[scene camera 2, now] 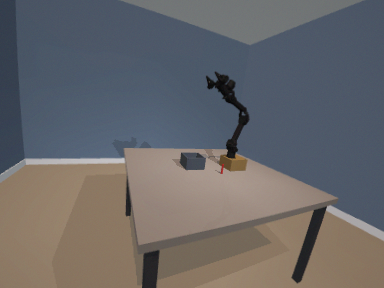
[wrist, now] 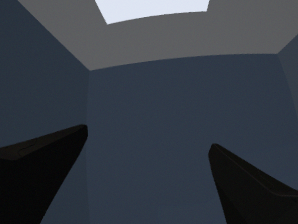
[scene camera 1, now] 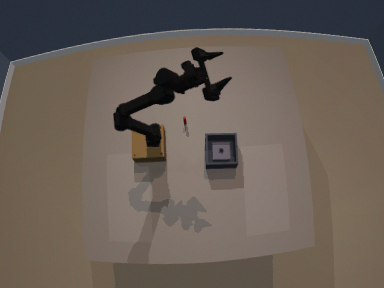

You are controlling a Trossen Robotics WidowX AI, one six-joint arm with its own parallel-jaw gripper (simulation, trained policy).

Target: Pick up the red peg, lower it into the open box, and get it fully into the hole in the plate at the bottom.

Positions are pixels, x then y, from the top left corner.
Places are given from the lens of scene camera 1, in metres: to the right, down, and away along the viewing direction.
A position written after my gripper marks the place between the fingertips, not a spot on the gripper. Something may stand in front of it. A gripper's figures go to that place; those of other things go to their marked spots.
my gripper [scene camera 1: 227,64]: 0.11, -0.25, 0.88
dark blue-grey box [scene camera 1: 209,137]: 0.09, -0.03, 1.51
